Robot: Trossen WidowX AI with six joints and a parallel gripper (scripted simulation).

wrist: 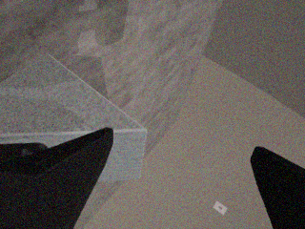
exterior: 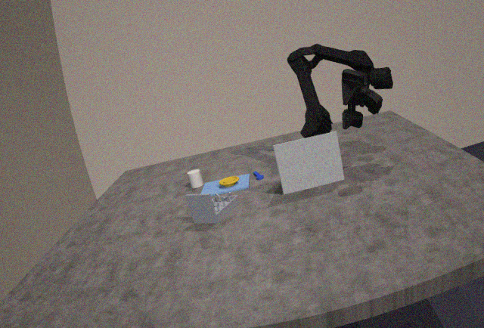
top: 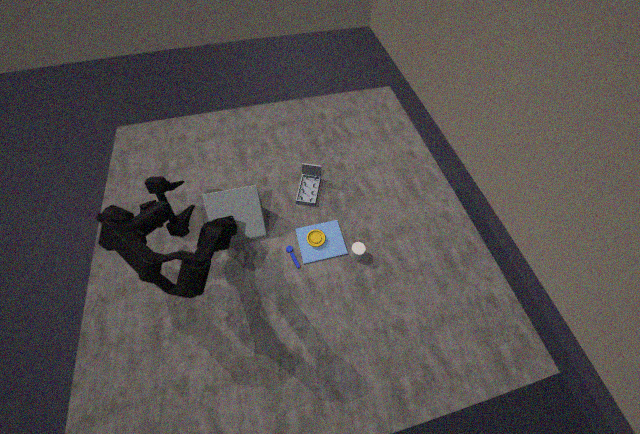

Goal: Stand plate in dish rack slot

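My gripper tip is 360 mm short of the yellow plate, 170 mm to the left of it and 150 mm above it. The rest, counted from my gripper tip: light blue mat: 380 mm ahead, 180 mm to the right, 170 mm below; blue spoon: 270 mm ahead, 200 mm to the right, 160 mm below; grey dish rack: 390 mm ahead, 30 mm to the left, 140 mm below.
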